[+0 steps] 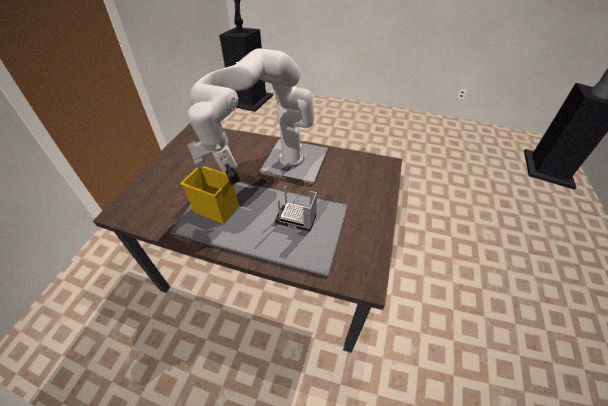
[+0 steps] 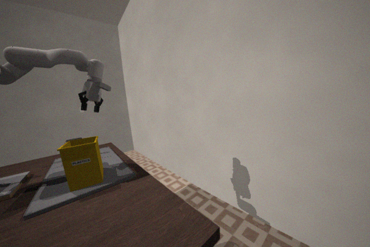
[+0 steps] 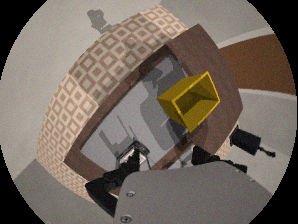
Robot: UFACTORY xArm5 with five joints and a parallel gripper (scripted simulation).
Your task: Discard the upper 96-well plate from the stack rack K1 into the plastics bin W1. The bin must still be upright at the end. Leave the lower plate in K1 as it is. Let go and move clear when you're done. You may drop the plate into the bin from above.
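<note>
The white 96-well plate lies 14 cm behind my hand, 18 cm to the left of it and 28 cm below it. The rest, counted from my hand: yellow plastics bin W1: 5 cm behind, 18 cm to the right, 23 cm below.
</note>
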